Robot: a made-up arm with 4 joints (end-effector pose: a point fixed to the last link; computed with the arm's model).
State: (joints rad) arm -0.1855 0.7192 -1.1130 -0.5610
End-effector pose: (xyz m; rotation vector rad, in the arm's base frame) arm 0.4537 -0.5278 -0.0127 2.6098 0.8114 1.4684
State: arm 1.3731 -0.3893 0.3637 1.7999
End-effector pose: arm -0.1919 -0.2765 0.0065 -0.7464 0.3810 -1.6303
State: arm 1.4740 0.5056 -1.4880 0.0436
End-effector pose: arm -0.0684 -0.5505 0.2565 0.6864 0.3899 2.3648
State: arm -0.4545 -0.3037 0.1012 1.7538
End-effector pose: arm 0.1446 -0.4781 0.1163 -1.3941 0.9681 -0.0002
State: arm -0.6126 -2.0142 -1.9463 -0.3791
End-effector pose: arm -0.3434 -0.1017 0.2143 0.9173 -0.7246 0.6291
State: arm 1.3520 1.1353 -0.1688 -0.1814
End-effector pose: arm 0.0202 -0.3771 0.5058 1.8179 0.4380 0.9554
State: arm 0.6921 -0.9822 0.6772 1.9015
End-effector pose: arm -0.2041 -0.2534 0.0672 -0.3452 1.1792 -1.1025
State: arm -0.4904 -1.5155 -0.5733 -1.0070
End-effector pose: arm -0.2559 -0.2317 0.3609 1.6094 -0.9246 -0.7564
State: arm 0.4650 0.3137 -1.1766 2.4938
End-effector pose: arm 0.1241 -0.4398 0.1252 -0.3889 -0.9509 -0.5982
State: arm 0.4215 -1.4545 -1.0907 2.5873
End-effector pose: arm -0.1505 -0.0827 -0.0187 -0.3632 -0.4616 -2.3117
